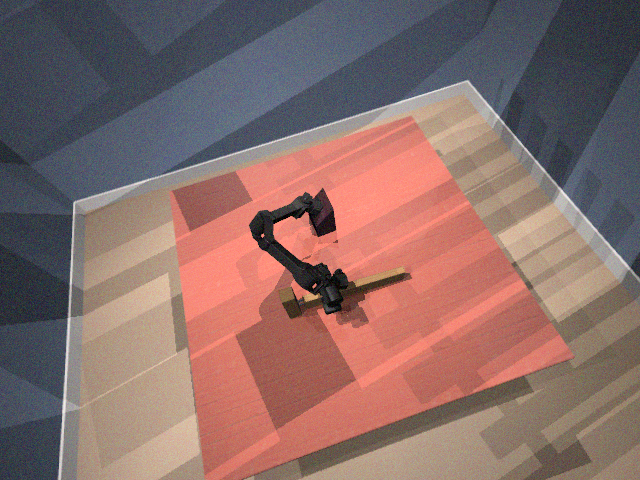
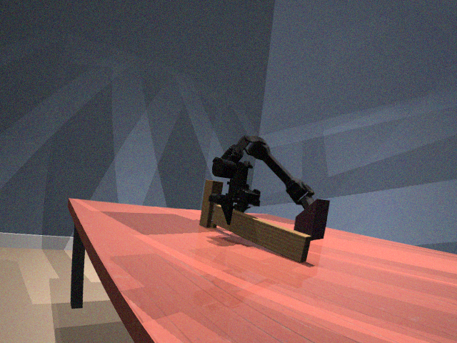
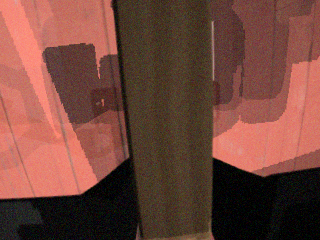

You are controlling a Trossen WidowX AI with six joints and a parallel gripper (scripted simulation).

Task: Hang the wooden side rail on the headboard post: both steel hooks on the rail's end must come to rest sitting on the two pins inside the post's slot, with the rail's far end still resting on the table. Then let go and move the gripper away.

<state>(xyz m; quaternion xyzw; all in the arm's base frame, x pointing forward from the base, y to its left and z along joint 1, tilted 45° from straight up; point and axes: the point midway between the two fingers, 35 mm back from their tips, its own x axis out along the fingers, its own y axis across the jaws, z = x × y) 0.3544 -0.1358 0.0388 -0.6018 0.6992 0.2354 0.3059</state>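
Right now my gripper tip is 20 mm past the headboard post, 140 mm to the left of it and 40 mm below it.
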